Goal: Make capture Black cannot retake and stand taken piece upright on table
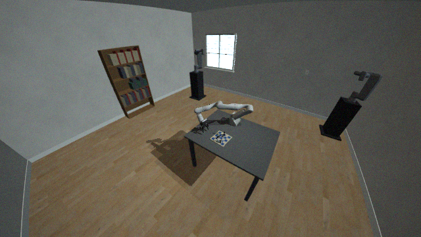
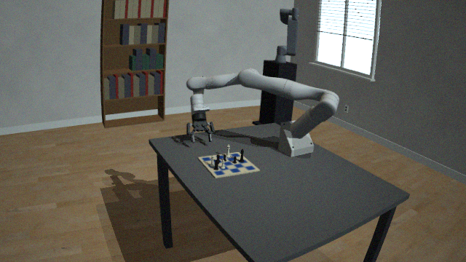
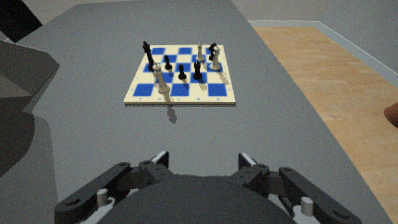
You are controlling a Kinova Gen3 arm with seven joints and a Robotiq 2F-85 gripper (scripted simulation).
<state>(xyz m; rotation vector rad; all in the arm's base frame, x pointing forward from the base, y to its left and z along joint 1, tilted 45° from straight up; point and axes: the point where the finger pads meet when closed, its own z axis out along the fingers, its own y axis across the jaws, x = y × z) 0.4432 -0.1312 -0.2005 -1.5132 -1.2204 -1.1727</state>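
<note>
Now: hand 230 mm to the right of the blue-and-cream chessboard, 30 mm above it and 20 mm past it. Also, from my hand: tall white piece 160 mm to the left, 60 mm behind.
</note>
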